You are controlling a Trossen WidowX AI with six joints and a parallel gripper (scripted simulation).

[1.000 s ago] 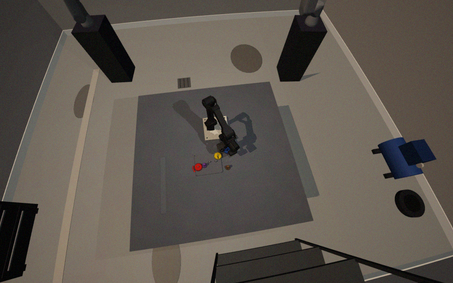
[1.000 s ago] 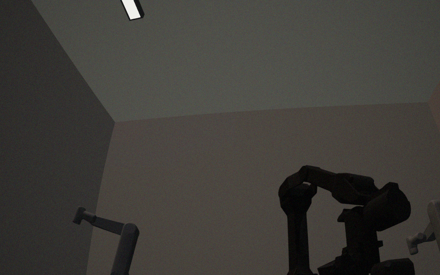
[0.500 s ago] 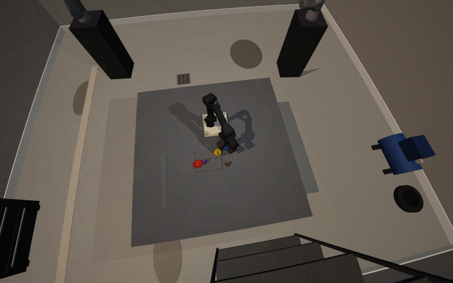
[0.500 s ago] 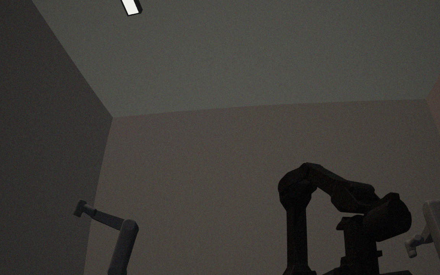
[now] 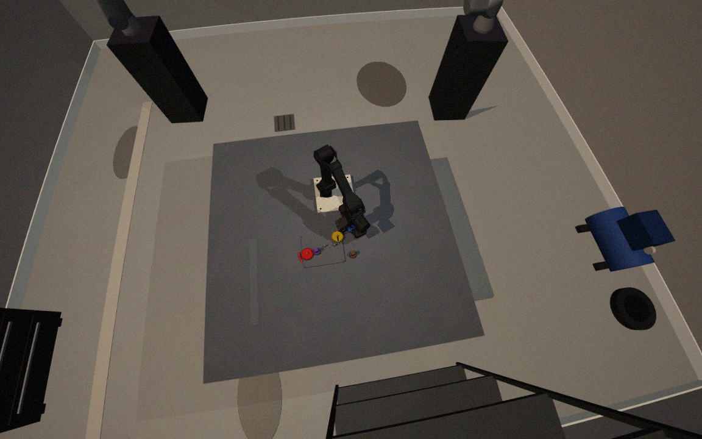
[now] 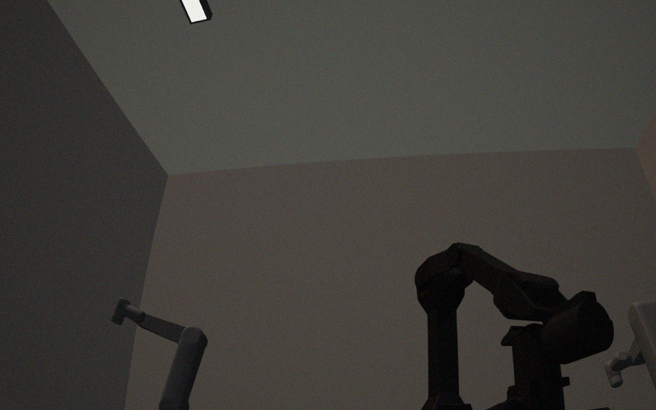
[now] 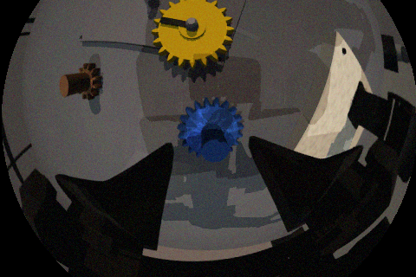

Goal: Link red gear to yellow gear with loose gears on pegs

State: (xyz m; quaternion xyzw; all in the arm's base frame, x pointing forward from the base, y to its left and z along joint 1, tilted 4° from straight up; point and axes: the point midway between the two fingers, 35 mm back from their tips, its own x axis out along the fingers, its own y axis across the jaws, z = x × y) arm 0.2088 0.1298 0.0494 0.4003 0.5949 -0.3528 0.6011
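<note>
The purple gear lies 12 cm ahead of my gripper tip and 19 cm to the right of it. Also, from my gripper tip: brown gear: 15 cm ahead, 1 cm below; blue gear: 1 cm below; yellow gear: 5 cm ahead, 8 cm to the right, 1 cm below.
</note>
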